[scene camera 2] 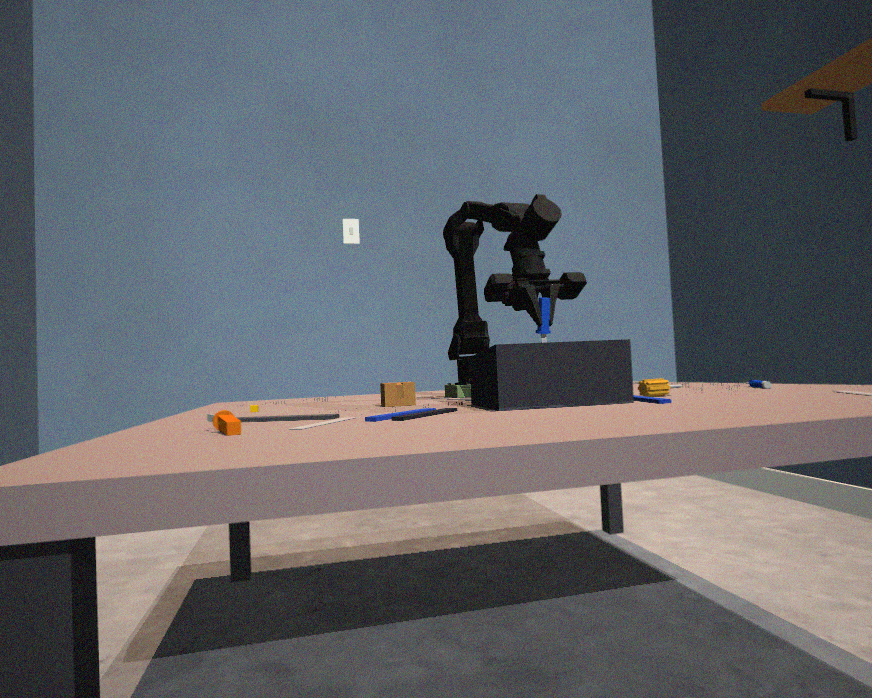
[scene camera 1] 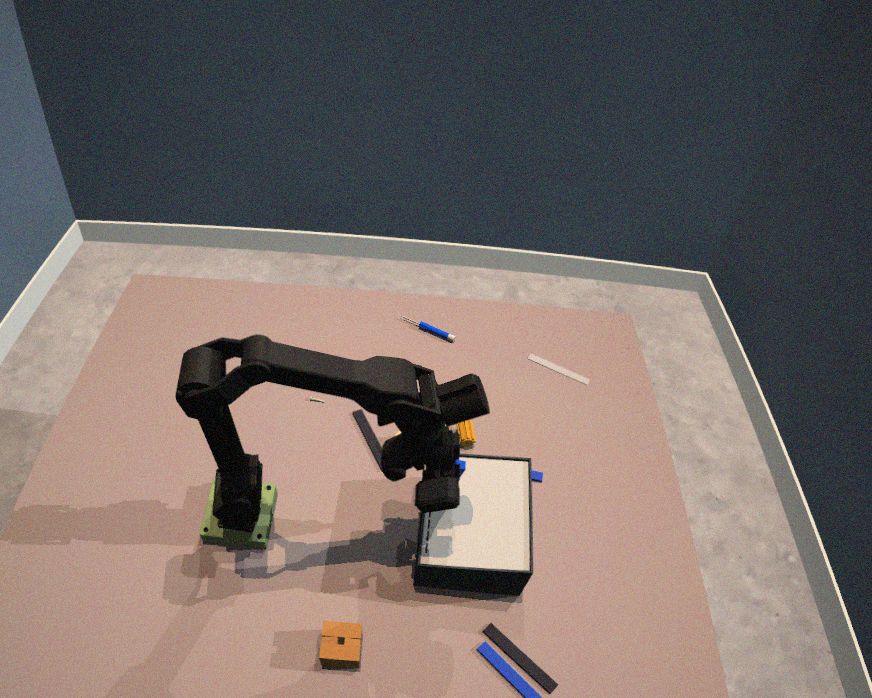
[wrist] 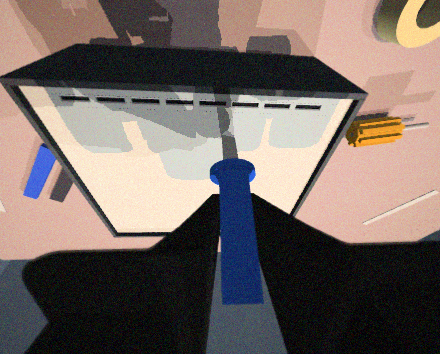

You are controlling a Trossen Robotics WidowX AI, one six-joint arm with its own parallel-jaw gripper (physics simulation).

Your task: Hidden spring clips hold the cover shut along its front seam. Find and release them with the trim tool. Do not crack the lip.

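Frame: origin at the arm's base, x right, y ahead, z up, level; millimetres.
Seen in the pictures: gripper, fingertip midpoint: (scene camera 2: pixel 545 325) (scene camera 1: pixel 455 480) (wrist: pixel 232 200); arm's base, link origin: (scene camera 1: pixel 239 513).
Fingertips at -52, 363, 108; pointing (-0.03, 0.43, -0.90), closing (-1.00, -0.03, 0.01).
Offsets run from my fingertips to a thing's top centre, as dx, dy, dz. "spot": to the spot under its first point.
A black box {+24, +45, -37} (scene camera 1: pixel 472 580) (scene camera 2: pixel 563 374) (wrist: pixel 200 70) with a cream cover {spot: +76, +73, -46} (scene camera 1: pixel 494 538) (wrist: pixel 150 200) stands in front of the arm. A row of several dark slots {spot: +12, -33, -56} (wrist: pixel 212 103) runs along the cover's edge nearest the arm's base. My gripper (scene camera 2: pixel 544 320) (wrist: pixel 232 200) is shut on the trim tool {+0, -9, +52} (scene camera 2: pixel 544 309) (wrist: pixel 237 235), whose blue handle stands roughly upright over the cover, with its grey blade downward. In the wrist view the blade points toward the slots, and a dark shadow runs on from it across the slot row. Whether the tip touches the cover cannot be told.
A yellow-handled tool {-209, +28, -106} (scene camera 1: pixel 466 432) (scene camera 2: pixel 653 387) (wrist: pixel 377 131) lies beside the box. An orange block {+256, -154, -93} (scene camera 1: pixel 340 644) (scene camera 2: pixel 397 393), a blue strip {+283, +121, -132} (scene camera 1: pixel 507 669) and a dark strip {+249, +132, -133} (scene camera 1: pixel 520 658) lie on the table. A blue screwdriver {-488, -65, -121} (scene camera 1: pixel 436 331) and a pale strip {-406, +243, -137} (scene camera 1: pixel 558 369) lie farther off.
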